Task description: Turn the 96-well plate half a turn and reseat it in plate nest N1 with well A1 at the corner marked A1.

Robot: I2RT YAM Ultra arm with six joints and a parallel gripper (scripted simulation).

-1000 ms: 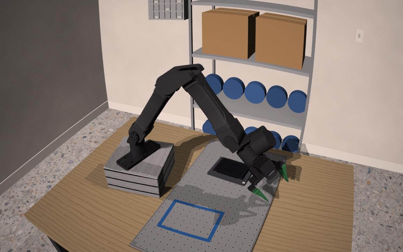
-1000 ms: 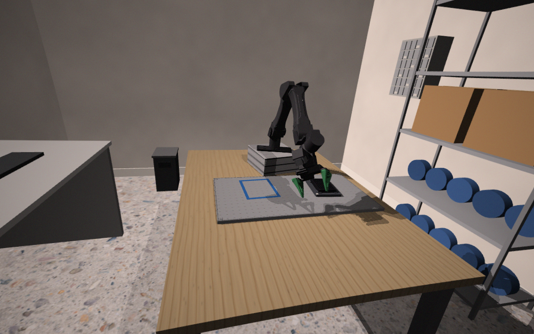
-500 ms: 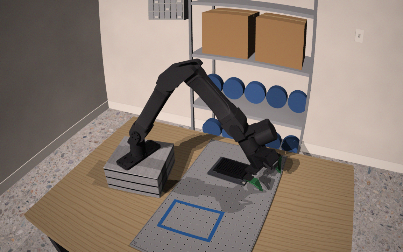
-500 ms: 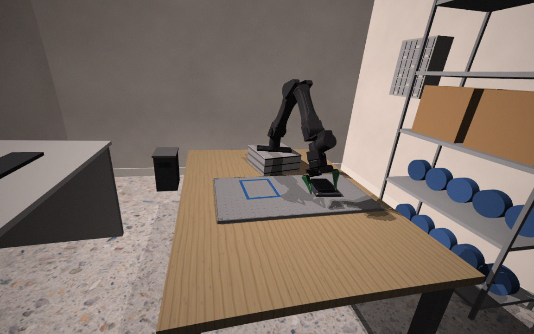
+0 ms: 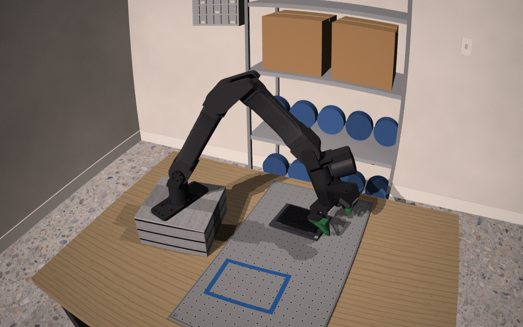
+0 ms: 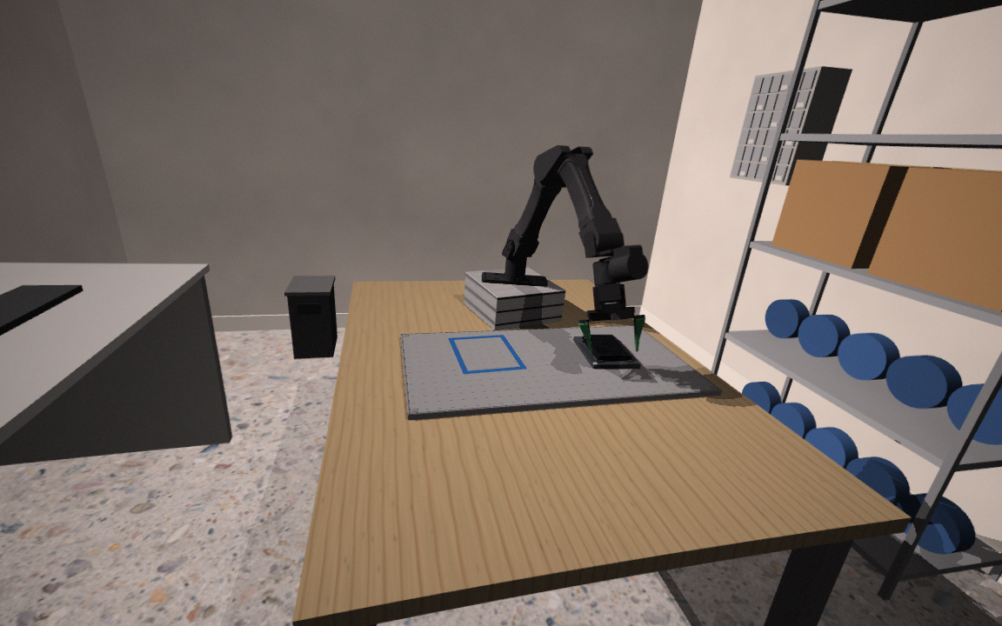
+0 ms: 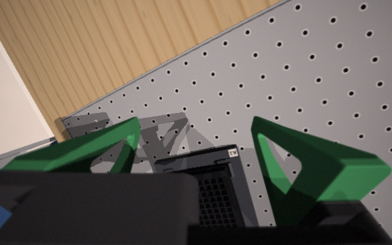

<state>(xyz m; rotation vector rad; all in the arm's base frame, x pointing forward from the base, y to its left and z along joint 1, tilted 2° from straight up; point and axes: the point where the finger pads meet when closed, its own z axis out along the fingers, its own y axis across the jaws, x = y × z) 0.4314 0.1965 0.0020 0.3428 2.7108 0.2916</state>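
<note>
The black 96-well plate lies 140 mm behind my hand, 30 mm to the left of it and 60 mm below it. Round my hand: white A1 label (60 mm behind, 20 mm to the right, 70 mm below); then dark plate nest N1 (140 mm behind, 30 mm to the left, 70 mm below).
</note>
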